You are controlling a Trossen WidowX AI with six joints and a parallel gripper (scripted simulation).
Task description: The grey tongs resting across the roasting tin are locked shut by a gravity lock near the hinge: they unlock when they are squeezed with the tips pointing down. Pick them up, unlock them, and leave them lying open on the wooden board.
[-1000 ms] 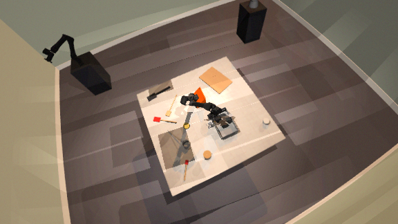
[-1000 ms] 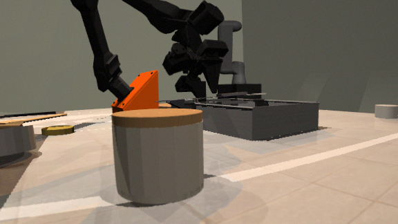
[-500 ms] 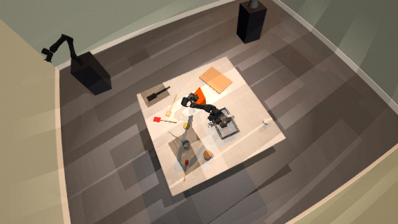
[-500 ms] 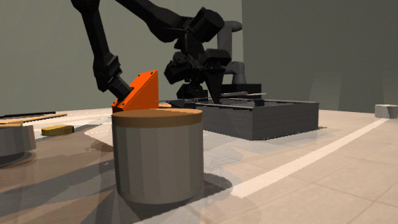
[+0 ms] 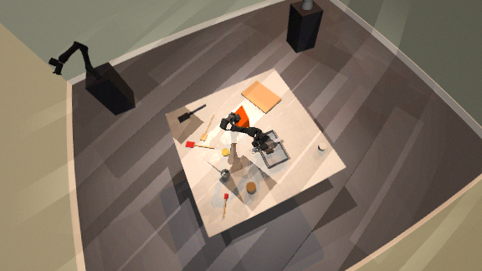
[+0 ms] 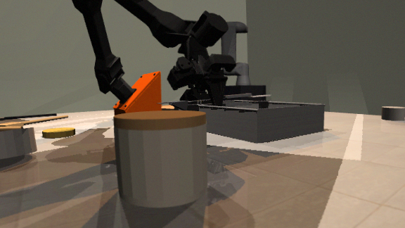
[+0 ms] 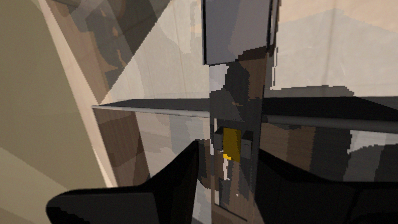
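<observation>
Now: gripper tip 10 mm short of the roasting tin and 70 mm to the right of it. The rest, counted from my gripper tip: yellow lock piece (20 mm behind, 20 mm to the right, 30 mm above); cork-topped canister (270 mm ahead, 230 mm to the right); yellow disc (130 mm behind, 320 mm to the right, 20 mm below).
</observation>
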